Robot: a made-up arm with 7 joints. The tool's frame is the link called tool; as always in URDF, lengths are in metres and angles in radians. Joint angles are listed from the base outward. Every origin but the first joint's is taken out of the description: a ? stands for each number. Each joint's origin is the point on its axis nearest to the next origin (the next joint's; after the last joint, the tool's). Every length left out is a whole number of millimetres.
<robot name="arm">
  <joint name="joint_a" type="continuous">
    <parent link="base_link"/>
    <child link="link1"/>
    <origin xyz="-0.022 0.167 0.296" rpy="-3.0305 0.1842 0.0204"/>
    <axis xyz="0 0 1"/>
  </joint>
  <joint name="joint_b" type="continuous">
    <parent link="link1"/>
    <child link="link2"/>
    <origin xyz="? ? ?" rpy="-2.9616 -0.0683 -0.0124"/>
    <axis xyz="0 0 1"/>
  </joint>
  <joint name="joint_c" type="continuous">
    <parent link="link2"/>
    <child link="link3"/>
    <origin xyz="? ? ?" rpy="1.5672 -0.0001 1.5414"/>
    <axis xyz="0 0 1"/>
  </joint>
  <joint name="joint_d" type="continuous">
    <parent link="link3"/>
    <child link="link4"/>
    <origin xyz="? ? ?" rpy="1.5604 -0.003 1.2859"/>
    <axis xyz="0 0 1"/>
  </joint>
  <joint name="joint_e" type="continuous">
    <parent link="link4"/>
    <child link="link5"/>
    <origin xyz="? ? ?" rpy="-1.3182 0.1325 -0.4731"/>
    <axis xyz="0 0 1"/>
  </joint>
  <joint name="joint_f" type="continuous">
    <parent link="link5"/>
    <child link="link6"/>
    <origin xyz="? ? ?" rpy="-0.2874 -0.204 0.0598"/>
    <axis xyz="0 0 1"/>
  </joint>
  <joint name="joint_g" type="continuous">
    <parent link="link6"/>
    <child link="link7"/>
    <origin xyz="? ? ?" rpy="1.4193 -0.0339 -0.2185"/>
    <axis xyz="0 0 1"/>
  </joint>
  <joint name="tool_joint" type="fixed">
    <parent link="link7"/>
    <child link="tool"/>
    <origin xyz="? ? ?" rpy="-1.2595 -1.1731 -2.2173"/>
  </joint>
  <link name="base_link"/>
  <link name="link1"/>
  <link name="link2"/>
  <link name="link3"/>
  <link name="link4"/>
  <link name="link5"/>
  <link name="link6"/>
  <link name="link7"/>
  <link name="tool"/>
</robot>
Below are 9 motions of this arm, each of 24 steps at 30 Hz.
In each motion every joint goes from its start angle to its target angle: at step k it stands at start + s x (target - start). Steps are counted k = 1, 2, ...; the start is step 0. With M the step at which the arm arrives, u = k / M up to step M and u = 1 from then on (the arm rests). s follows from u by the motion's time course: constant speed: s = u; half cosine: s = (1 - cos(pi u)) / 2; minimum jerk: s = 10 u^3 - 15 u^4 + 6 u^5.
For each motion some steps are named. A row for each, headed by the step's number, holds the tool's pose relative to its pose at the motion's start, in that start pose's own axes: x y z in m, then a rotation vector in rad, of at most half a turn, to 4 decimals.
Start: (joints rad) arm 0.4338 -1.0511 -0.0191 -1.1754 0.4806 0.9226 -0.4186
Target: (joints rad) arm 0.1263 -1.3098 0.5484 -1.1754 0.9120 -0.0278 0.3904
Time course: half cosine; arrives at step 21
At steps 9, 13, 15, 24:
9: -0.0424 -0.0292 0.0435 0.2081 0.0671 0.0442
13: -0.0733 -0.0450 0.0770 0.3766 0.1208 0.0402
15: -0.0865 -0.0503 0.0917 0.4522 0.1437 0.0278
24: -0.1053 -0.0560 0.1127 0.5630 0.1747 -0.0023

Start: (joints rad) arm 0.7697 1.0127 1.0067 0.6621 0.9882 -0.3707 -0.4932
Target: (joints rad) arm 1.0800 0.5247 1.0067 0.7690 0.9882 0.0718 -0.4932
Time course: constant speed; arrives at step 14
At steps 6, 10, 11, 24:
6: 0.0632 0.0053 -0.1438 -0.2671 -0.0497 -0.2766
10: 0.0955 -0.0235 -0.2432 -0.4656 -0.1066 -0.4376
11: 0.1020 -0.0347 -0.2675 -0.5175 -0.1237 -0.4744
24: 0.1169 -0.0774 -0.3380 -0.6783 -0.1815 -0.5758

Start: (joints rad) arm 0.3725 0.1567 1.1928 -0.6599 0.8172 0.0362 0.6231
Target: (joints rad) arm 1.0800 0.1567 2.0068 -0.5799 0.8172 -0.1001 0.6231
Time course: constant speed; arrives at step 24
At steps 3, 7, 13, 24:
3: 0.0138 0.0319 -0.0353 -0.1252 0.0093 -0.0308
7: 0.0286 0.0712 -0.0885 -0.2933 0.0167 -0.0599
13: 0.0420 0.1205 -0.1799 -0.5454 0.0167 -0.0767
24: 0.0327 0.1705 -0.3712 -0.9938 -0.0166 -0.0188

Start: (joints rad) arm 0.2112 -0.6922 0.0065 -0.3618 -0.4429 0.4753 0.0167
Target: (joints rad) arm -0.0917 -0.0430 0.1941 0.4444 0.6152 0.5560 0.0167
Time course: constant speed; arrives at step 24
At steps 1, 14, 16, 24:
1: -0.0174 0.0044 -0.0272 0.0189 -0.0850 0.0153
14: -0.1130 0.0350 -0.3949 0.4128 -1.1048 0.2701
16: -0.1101 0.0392 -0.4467 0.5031 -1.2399 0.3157
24: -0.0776 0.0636 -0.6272 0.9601 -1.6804 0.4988

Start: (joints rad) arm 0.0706 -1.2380 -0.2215 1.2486 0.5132 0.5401 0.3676
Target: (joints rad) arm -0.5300 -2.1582 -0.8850 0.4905 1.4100 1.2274 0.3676
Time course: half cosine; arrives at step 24
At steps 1, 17, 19, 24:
1: -0.0001 0.0008 0.0005 -0.0043 -0.0048 0.0003
17: 0.0851 0.1383 0.0463 -0.5846 -0.6848 0.3464
19: 0.1065 0.1489 0.0448 -0.6076 -0.7422 0.4041
24: 0.1325 0.1586 0.0410 -0.6209 -0.8043 0.4666

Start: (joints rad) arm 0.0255 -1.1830 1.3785 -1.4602 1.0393 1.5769 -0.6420
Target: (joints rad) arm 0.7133 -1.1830 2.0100 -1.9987 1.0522 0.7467 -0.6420
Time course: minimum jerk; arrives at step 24
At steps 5, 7, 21, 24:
5: 0.0133 0.0324 0.0056 -0.0155 -0.0020 0.1240
7: 0.0294 0.0788 0.0145 -0.0419 -0.0043 0.2925
21: -0.0154 0.6194 0.1591 -0.6514 -0.0577 1.7913
24: -0.0209 0.6304 0.1626 -0.6709 -0.0604 1.8164

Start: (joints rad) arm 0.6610 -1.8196 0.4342 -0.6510 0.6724 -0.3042 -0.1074
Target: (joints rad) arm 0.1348 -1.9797 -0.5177 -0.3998 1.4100 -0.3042 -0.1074
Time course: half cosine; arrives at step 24
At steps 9, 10, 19, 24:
9: -0.0332 0.0023 -0.0694 0.1115 -0.2295 0.3011
10: -0.0395 0.0046 -0.0835 0.1395 -0.2703 0.3583
19: -0.1064 0.0401 -0.2055 0.4360 -0.5207 0.7917
24: -0.1239 0.0477 -0.2300 0.5032 -0.5465 0.8638

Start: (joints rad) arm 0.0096 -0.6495 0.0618 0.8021 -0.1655 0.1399 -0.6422
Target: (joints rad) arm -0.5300 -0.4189 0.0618 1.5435 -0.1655 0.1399 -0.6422
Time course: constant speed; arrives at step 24
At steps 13, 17, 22, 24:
13: -0.1478 0.0275 -0.1988 0.1491 -0.1244 0.4948
17: -0.1996 0.0214 -0.2585 0.2008 -0.1304 0.6514
22: -0.2678 0.0018 -0.3315 0.2682 -0.1153 0.8466
24: -0.2960 -0.0103 -0.3599 0.2958 -0.1021 0.9238

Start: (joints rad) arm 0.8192 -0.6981 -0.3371 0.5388 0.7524 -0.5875 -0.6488
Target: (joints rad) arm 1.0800 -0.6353 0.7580 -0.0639 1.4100 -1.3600 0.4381
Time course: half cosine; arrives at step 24
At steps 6, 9, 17, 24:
6: 0.0333 -0.0343 0.0244 0.0194 -0.1551 -0.0545
9: 0.0595 -0.0720 0.0558 0.0263 -0.3152 -0.1078
17: 0.0737 -0.1595 0.1620 -0.0225 -0.7213 -0.2593
24: 0.0598 -0.1727 0.2003 -0.0580 -0.8532 -0.3280

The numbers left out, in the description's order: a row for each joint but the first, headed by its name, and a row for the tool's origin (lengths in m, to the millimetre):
joint_b: -0.001 -0.058 0
joint_c: -0.72 -0.198 0
joint_d: 0.042 -0.147 0
joint_e: 0.087 0.299 0
joint_f: 0.036 0.045 0
joint_g: 0.009 0.053 0
tool: 0.018 -0.017 0

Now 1 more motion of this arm.
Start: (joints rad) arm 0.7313 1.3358 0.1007 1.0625 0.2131 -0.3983 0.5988
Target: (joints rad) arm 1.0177 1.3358 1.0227 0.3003 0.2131 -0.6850 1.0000
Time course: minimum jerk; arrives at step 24
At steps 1, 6, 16, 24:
1: 0.0002 0.0001 0.0002 -0.0004 -0.0002 0.0002
6: 0.0324 0.0111 0.0307 -0.0627 -0.0334 0.0317
16: 0.1400 0.1611 0.1835 -0.4902 -0.3859 0.1097
24: 0.1454 0.2155 0.1941 -0.6096 -0.5430 0.1035

